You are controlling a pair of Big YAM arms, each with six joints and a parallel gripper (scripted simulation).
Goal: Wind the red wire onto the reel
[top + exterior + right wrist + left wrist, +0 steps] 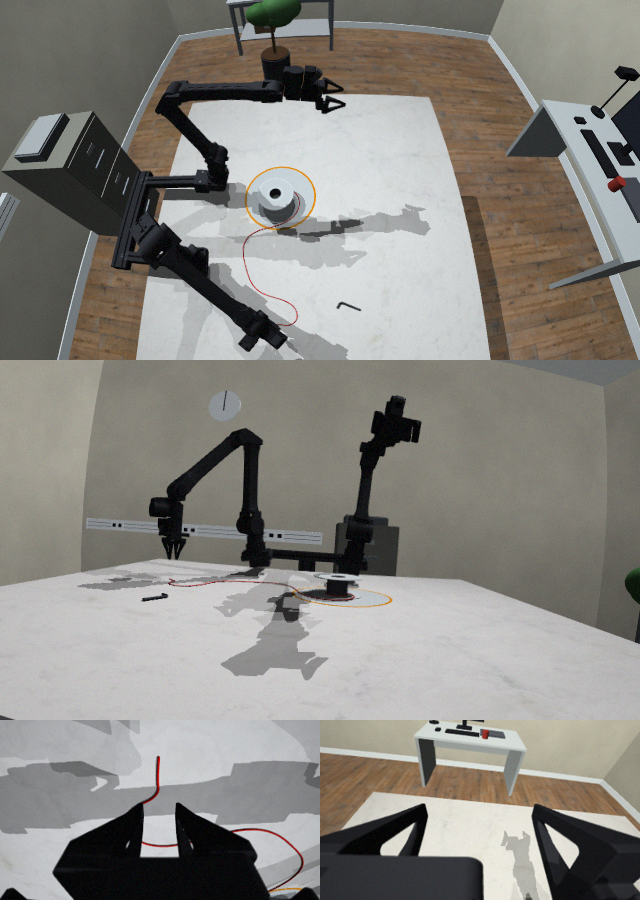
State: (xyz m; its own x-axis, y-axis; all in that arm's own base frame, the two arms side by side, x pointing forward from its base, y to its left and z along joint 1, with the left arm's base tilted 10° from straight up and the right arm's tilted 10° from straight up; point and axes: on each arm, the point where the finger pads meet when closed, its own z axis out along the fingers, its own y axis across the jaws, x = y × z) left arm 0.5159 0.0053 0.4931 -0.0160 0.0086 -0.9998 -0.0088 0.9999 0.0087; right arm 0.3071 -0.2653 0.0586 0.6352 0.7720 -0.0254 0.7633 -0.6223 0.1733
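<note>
Now: left hand 27 cm past the reel, 16 cm to the left of it and 49 cm above it. Also, from my left hand: black hex key: 7 cm ahead, 63 cm to the right, 52 cm below; orange painted ring: 26 cm behind, 14 cm to the right, 52 cm below.
</note>
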